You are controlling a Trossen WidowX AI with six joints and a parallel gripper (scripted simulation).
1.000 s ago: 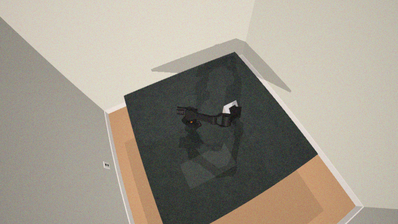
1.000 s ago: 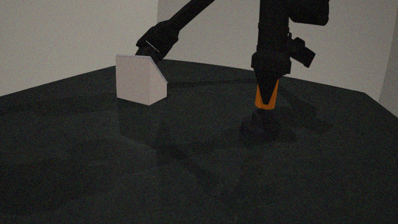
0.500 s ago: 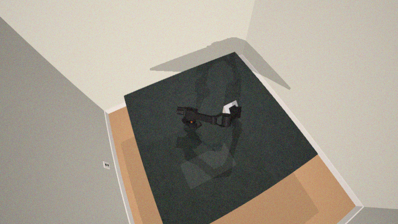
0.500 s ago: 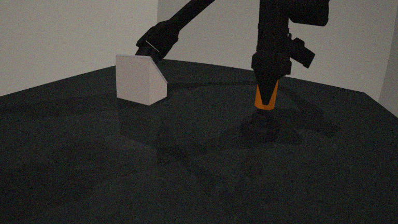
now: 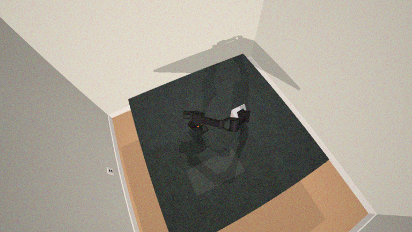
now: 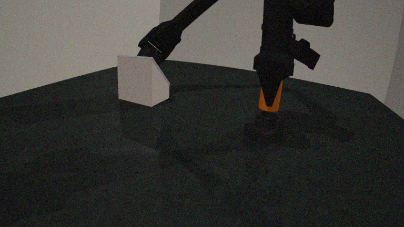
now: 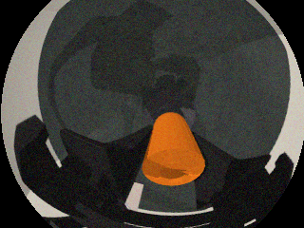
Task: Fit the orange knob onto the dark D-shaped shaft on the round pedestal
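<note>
Right now the dark round pedestal is 4 cm below my gripper tip. Also, from my gripper tip: orange knob (2 cm above).
</note>
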